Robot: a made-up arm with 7 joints.
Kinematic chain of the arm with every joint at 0, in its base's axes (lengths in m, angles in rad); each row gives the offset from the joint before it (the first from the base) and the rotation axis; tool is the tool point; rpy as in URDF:
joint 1: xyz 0 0 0.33 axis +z
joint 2: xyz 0 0 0 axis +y
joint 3: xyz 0 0 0.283 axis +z
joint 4: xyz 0.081 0 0 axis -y
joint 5: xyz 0.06 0 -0.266 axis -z
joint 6: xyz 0 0 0 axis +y
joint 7: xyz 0.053 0 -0.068 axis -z
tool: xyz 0 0 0 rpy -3.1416 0 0
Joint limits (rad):
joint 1: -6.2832..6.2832
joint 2: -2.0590..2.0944
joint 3: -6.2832..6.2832
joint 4: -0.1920..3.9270
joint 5: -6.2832..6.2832
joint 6: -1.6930..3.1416
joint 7: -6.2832..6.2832
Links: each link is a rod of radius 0.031 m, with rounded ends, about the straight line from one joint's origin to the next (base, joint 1, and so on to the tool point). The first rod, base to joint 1, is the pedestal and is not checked.
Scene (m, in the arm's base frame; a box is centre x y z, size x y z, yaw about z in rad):
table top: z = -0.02
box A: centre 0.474 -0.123 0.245 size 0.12 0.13 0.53 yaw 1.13
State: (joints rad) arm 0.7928 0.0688 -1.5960 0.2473 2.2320 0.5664 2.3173
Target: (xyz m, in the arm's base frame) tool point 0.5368 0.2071 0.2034
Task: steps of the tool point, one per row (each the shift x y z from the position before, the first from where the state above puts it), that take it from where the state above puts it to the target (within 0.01 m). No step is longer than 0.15 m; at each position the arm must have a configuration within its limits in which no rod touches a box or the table.
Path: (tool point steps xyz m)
1: 0.0954 0.0365 0.0132
2: 0.0772 0.0888 -0.0217
3: 0.0290 0.1121 -0.0652
4: -0.0293 0.0933 -0.1011
5: 0.0776 0.0306 0.0122
6: 0.0748 0.0143 0.0319
7: 0.0659 -0.0032 0.0478

